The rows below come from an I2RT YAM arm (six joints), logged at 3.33 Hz.
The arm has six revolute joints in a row. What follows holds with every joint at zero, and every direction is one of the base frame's.
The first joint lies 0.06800 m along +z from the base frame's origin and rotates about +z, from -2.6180 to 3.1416 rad.
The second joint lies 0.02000 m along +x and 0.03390 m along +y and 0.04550 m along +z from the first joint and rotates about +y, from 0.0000 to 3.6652 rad.
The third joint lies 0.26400 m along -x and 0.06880 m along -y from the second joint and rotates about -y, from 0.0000 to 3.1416 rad.
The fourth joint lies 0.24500 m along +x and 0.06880 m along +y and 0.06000 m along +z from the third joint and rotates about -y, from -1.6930 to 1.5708 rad.
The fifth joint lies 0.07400 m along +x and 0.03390 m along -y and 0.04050 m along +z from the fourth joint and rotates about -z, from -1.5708 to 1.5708 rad.
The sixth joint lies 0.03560 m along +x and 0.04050 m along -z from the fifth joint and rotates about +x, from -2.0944 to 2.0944 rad.
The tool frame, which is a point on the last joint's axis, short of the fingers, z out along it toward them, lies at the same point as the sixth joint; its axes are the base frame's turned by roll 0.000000, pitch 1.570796 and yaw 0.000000 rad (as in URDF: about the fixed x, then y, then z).
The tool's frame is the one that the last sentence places.
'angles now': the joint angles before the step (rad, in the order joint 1, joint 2, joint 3, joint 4, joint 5, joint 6). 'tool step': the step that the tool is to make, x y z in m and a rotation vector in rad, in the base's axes. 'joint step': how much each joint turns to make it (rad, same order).
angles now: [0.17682, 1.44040, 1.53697, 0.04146, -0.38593, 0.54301]
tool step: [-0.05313, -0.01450, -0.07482, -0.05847, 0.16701, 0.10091]
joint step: [-0.03373, -0.25191, -0.40860, -0.03008, -0.13565, -0.02787]
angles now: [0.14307, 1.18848, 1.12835, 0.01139, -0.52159, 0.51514]
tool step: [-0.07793, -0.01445, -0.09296, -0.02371, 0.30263, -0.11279]
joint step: [0.00119, -0.34749, -0.40850, -0.22157, 0.10777, 0.04577]
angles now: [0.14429, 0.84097, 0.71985, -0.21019, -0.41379, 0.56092]
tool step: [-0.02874, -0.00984, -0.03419, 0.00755, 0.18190, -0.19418]
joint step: [-0.00031, -0.13456, -0.11035, -0.16690, 0.16516, 0.11275]
